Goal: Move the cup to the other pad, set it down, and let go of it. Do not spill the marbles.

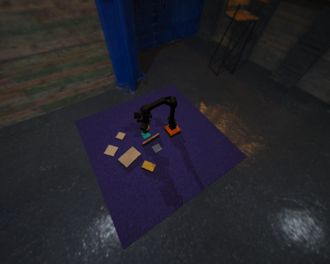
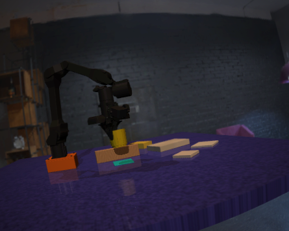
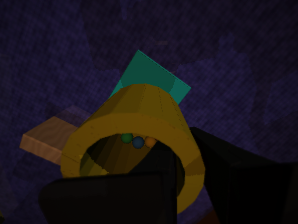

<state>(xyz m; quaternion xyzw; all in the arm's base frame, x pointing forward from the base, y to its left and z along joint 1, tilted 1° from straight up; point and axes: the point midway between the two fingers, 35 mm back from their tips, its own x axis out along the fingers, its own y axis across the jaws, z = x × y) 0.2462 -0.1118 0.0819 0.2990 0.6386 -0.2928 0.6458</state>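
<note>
Now: the teal pad 20 mm ahead of my gripper tip, 10 mm to the left of it and 110 mm below it. From my gripper tip the other things lie so: wooden bar (20 mm ahead, 110 mm to the left, 80 mm below); then grey pad (10 mm ahead, 210 mm to the left, 110 mm below).
</note>
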